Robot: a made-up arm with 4 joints.
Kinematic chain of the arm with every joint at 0, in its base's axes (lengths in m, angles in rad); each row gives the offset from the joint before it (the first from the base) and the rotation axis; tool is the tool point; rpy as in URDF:
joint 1: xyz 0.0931 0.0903 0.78 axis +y
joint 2: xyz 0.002 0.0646 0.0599 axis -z
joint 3: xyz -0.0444 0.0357 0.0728 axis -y
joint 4: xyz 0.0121 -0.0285 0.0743 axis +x
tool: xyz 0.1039 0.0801 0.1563 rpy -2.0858 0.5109 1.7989
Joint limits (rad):
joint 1: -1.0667..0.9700
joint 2: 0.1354..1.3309
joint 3: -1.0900..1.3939
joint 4: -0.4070..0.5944
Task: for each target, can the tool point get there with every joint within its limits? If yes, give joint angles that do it. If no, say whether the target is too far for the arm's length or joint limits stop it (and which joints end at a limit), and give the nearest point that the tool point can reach.
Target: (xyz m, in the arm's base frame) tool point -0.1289 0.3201 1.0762
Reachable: yes | joints -0.4721 0.6468 0.9032 -0.0345
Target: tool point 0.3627 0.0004 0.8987
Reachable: yes | joints 0.7204 1.1670 -0.6070 0.2169
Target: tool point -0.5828 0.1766 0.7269
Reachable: no: too far | nearest point -0.3152 0.1755 0.7675 | short by 0.271 m
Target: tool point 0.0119 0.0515 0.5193
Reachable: no: joint limits stop it (at a limit: joint 1, joint 3, joint 4) | nearest point 0.2981 0.0364 0.6859 | short by 0.332 m
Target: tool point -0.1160 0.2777 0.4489
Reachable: no: joint limits stop it (at a limit: joint 1, joint 2, joint 3) | nearest point -0.2839 0.2376 0.6971 | short by 0.302 m
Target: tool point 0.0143 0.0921 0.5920
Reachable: no: joint limits stop it (at a limit: joint 1, joint 3, joint 4) | nearest point 0.3000 0.0421 0.6831 | short by 0.304 m
